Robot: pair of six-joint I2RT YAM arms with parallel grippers.
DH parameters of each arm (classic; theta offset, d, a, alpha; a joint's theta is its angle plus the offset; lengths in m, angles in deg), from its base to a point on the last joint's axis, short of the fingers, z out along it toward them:
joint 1: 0 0.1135 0.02 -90
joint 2: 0 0 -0.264 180
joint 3: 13.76 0 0.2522 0
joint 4: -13.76 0 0.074 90
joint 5: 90 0 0 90
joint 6: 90 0.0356 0 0
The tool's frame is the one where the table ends.
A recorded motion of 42 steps. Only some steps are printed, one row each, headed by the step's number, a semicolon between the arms.
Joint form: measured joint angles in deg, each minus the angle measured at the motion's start. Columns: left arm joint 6, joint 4, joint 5, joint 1, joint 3, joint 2; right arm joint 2, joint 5, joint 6, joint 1, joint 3, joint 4.
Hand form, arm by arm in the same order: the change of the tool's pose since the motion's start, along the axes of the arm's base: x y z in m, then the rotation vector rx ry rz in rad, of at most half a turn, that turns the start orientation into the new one. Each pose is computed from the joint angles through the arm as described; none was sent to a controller.
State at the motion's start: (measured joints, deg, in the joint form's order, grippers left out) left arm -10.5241 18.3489 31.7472 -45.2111 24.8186 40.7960; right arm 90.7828 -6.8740 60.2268 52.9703 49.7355 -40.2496
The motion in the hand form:
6: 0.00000 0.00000 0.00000 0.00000 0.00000 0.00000; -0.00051 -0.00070 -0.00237 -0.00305 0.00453 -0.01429
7: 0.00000 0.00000 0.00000 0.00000 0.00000 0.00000; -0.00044 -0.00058 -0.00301 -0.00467 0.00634 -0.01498
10: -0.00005 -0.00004 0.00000 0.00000 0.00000 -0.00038; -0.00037 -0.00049 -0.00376 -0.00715 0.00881 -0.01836
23: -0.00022 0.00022 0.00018 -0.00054 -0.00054 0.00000; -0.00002 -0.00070 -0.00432 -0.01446 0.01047 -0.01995
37: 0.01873 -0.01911 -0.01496 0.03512 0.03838 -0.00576; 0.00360 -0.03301 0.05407 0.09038 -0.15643 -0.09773
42: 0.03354 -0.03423 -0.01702 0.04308 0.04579 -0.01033; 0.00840 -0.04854 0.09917 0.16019 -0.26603 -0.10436
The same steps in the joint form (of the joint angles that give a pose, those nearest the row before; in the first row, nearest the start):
6: 0.00 0.00 0.00 0.00 0.00 0.00; 0.15 0.02 0.83 0.00 -0.44 0.39
7: 0.00 0.00 0.00 0.00 0.00 0.00; 0.31 0.00 0.87 0.00 -0.44 0.41
10: 0.00 0.00 0.00 -0.02 0.00 0.00; 0.48 0.00 1.07 0.00 -0.44 0.42
23: 0.00 -0.07 0.00 0.00 0.00 -0.11; 0.70 0.18 1.07 -0.06 -0.33 0.13
37: -0.17 6.45 0.33 0.00 0.31 9.64; -13.68 3.69 -0.13 -4.87 0.06 -4.06
42: -0.15 10.49 0.59 0.00 2.67 16.68; -19.82 4.57 -3.63 -8.17 4.94 -8.11

